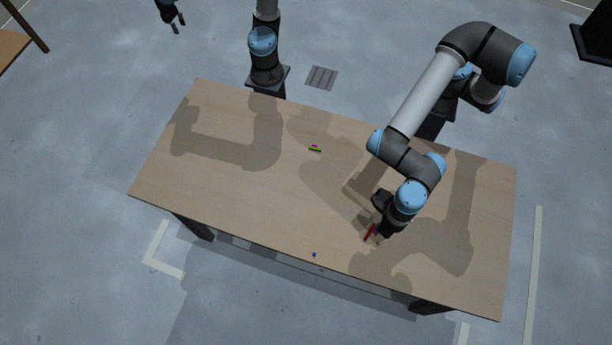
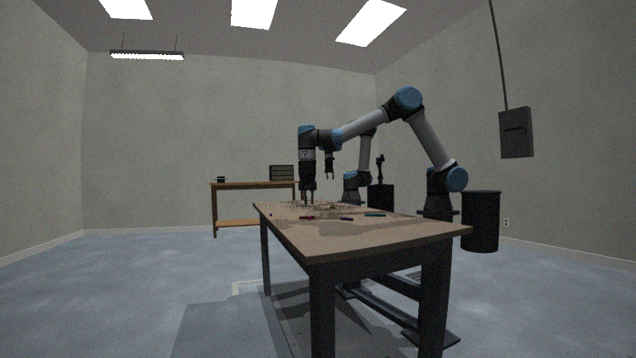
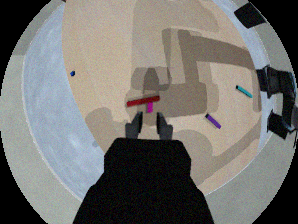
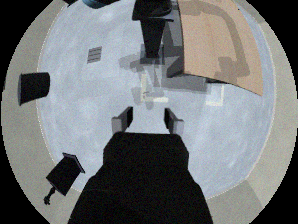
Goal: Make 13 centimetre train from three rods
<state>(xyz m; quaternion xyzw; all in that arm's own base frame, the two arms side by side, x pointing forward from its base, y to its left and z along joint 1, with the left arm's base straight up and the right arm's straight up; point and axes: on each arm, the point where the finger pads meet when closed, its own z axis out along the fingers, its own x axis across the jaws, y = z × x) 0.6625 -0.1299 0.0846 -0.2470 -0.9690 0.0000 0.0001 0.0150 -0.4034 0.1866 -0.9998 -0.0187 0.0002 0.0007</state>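
Observation:
Right now my left hand is 30 mm to the left of the red rod and 80 mm above it. The rest, counted from my left hand: turquoise rod 280 mm behind, 120 mm to the left, 80 mm below; blue rod 110 mm ahead, 200 mm to the right, 80 mm below; purple rod 120 mm behind, 120 mm to the left, 80 mm below.

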